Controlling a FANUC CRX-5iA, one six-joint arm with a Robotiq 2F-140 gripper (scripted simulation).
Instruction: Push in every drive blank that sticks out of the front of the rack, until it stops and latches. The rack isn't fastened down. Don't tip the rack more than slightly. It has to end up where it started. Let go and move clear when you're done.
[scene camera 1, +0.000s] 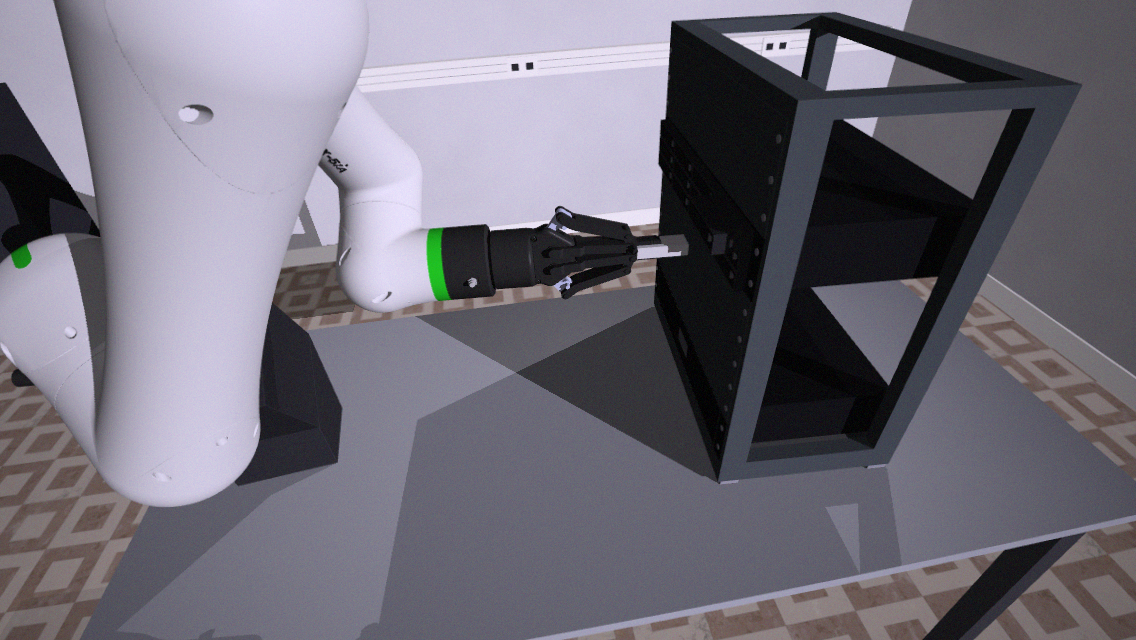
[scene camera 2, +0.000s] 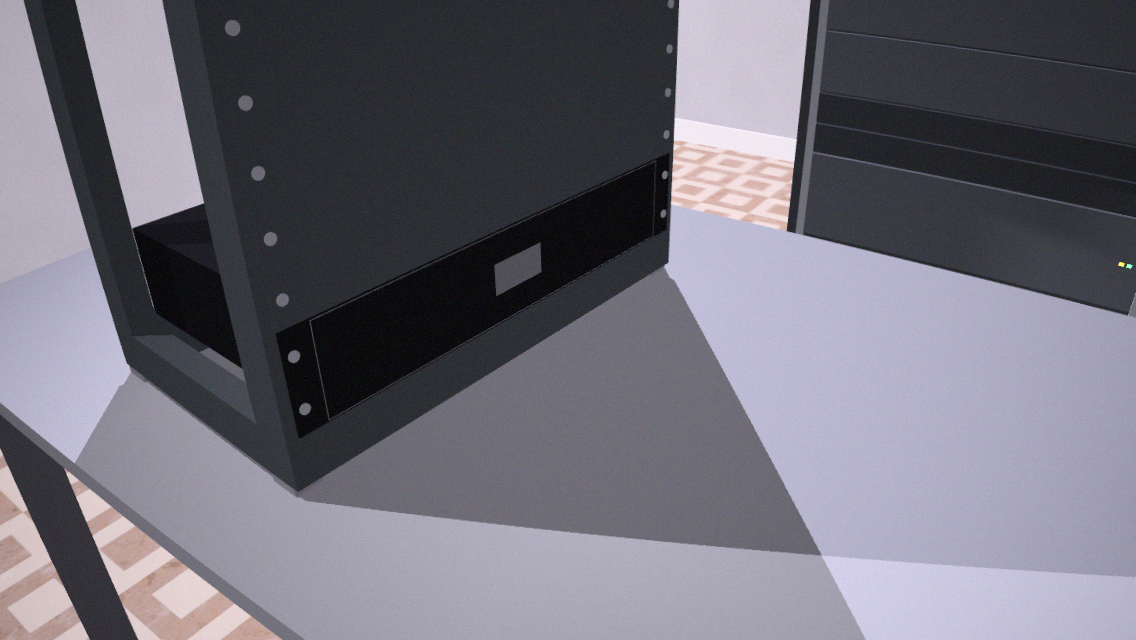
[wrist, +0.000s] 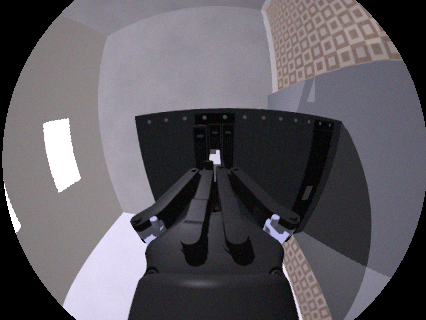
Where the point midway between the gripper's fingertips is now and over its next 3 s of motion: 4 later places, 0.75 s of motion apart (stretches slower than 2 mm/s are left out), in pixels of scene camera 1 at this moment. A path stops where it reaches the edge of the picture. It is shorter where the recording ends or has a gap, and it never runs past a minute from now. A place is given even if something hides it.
My gripper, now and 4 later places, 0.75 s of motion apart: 685, 244; 696, 243; 705, 243; 714, 242; 720, 241
